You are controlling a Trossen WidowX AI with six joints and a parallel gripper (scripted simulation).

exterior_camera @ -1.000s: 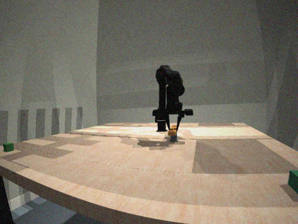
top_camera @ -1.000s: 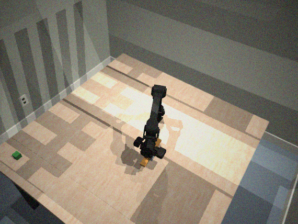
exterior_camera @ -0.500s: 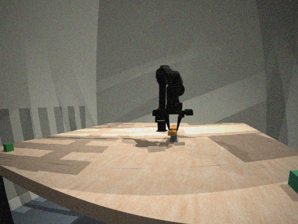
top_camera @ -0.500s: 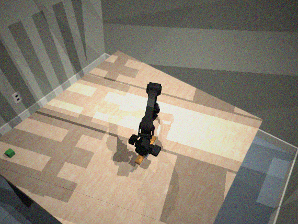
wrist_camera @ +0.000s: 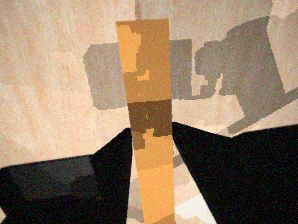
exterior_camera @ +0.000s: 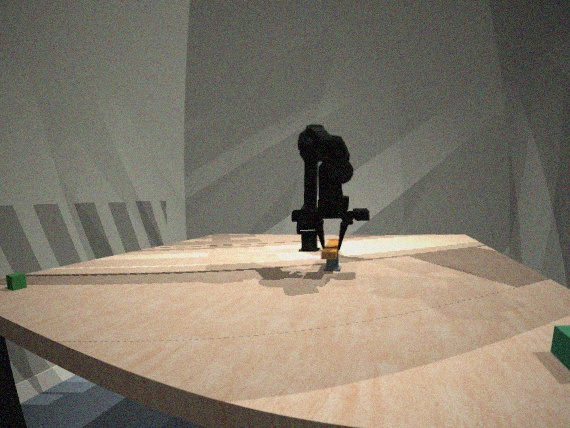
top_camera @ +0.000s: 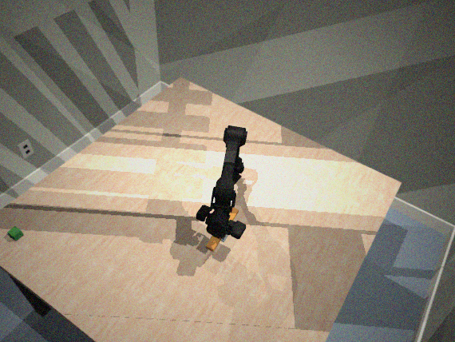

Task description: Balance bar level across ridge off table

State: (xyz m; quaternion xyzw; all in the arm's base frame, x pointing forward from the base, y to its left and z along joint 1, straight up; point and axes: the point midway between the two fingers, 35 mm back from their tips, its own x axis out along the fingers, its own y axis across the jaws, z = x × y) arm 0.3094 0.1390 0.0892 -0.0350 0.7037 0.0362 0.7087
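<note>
Right now the orange bar is 3 cm behind my gripper tip. The rest, counted from my gripper tip: small green cube 64 cm to the right, 43 cm ahead, 4 cm below.
</note>
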